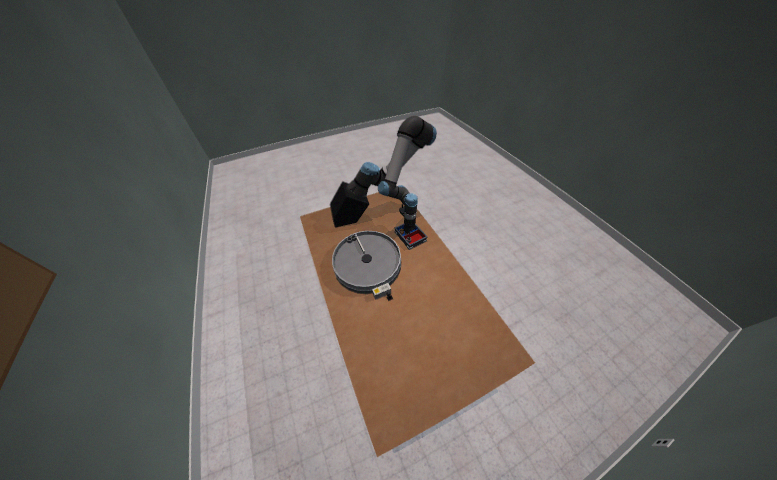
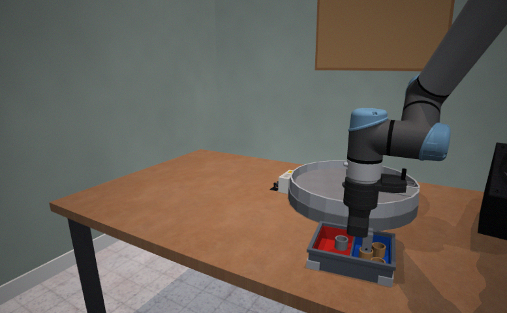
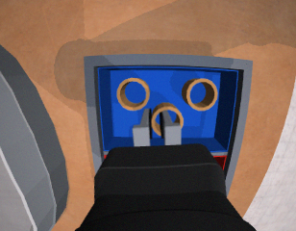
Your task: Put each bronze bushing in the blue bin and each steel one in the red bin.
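The bin lies 30 mm ahead of my hand, 20 mm to the left of it and 10 mm below it. Round my hand: grey turntable: 170 mm ahead, 320 mm to the right, 20 mm above.
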